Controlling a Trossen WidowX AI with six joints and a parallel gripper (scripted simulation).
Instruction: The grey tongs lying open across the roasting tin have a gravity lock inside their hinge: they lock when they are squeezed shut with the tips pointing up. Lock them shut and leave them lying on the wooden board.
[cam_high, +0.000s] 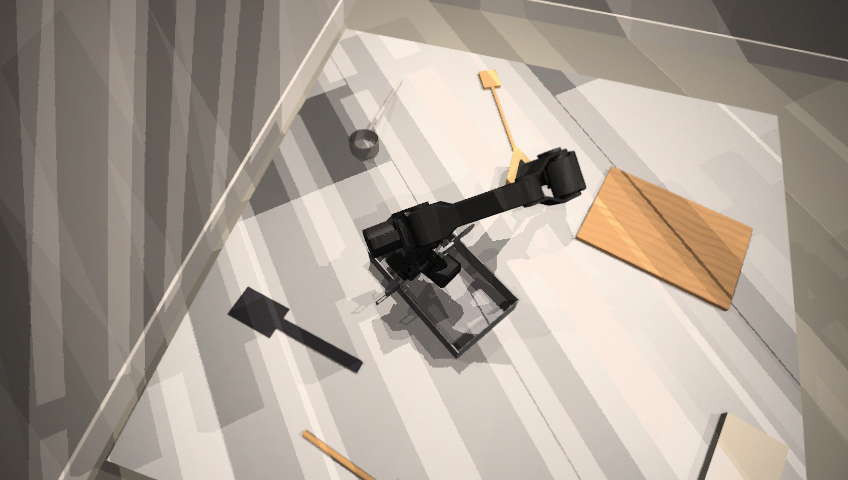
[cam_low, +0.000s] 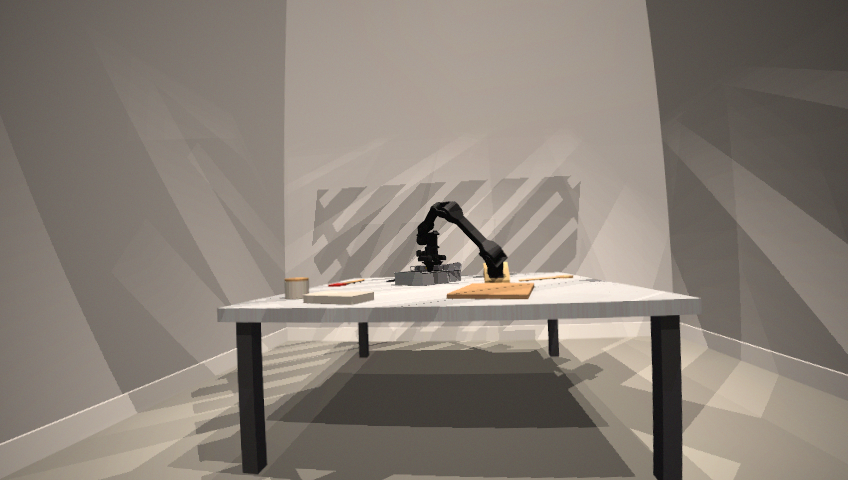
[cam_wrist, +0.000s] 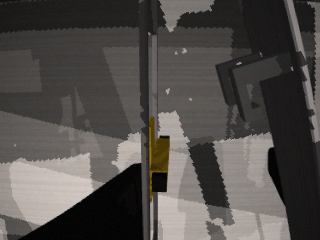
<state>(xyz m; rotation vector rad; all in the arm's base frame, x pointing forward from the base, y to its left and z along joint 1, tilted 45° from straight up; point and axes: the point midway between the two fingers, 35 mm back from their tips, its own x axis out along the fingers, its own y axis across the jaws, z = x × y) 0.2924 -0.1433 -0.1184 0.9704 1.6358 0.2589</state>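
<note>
Now: the roasting tin 5 cm to the left of my gripper tip and 2 cm ahead of it. From my gripper tip the other things lie so: black spatula 24 cm to the right, 20 cm ahead, 3 cm below; then beige block 70 cm to the left, 24 cm ahead, 2 cm below; then wooden board 54 cm to the left, 25 cm behind, 2 cm below.
</note>
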